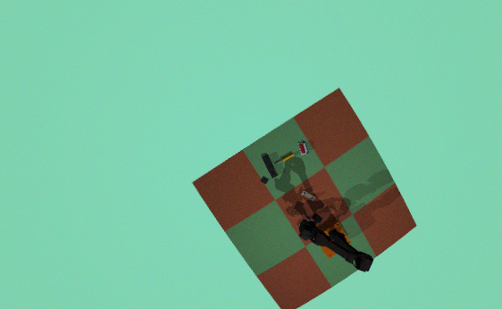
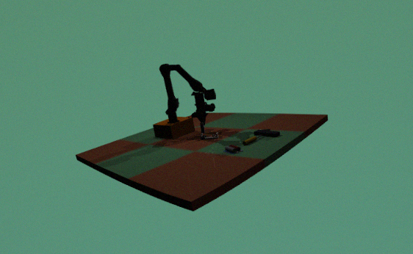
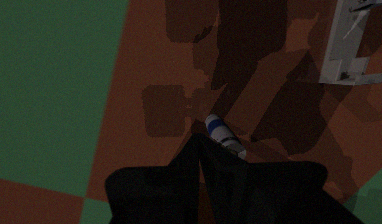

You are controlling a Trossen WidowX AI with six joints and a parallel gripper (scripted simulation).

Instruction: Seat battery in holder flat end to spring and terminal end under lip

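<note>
The silver battery lies 10 mm ahead of my gripper tip, 20 mm to the right of it and 10 mm below it. The rest, counted from my gripper tip: white box: 500 mm ahead, 180 mm to the right, 30 mm below; then dark bar: 470 mm ahead, 100 mm to the left, 30 mm below; then black block: 390 mm ahead, 170 mm to the left, 40 mm below.
</note>
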